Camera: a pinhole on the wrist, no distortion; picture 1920 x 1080 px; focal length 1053.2 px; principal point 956.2 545.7 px. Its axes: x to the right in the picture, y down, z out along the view. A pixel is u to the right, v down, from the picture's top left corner.
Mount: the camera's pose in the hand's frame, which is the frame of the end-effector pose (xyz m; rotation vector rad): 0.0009 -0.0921 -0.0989 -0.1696 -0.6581 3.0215
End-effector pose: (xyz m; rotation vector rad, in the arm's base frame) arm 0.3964 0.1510 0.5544 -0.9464 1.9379 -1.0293
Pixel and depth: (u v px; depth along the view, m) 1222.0 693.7 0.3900
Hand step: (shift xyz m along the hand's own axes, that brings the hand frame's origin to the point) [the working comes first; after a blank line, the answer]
In the camera's frame: 0.0984 0.0548 0.3900

-0.1433 -0.2960 0.2211
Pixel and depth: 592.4 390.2 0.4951
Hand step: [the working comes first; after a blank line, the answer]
In the camera's frame: -0.1710 -0.0731 0.4951

0.1146 -0.2411 0.3957
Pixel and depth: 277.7 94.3 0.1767
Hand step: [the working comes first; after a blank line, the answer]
In the camera's frame: -0.1138 -0.0757 0.1767

0.0949 -0.1037 0.1034
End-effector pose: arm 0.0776 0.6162 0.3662 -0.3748 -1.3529 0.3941
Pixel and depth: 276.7 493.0 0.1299
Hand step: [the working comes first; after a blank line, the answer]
In the camera's frame: -0.0838 -0.0065 0.1299

0.0691 -0.1453 0.0294
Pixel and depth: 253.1 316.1 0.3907
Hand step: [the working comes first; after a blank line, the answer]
In the camera's frame: -0.2608 -0.0852 0.3907

0.2162 -0.1931 0.3151
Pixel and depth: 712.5 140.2 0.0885
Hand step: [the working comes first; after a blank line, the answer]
In the camera's frame: -0.0205 -0.0341 0.0885

0.0116 -0.0990 -0.0027
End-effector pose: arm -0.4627 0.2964 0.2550 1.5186 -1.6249 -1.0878
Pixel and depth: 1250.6 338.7 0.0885
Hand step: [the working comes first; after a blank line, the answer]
In the camera's frame: 0.0247 -0.0174 0.0885

-0.0336 -0.1111 -0.0141
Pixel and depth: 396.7 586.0 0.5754
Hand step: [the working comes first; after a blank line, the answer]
In the camera's frame: -0.3057 0.0220 0.5754

0.2371 -0.3696 0.4417
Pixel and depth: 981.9 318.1 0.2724
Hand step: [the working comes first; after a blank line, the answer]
In the camera's frame: 0.0066 -0.0589 0.2724

-0.0362 -0.1504 0.1712
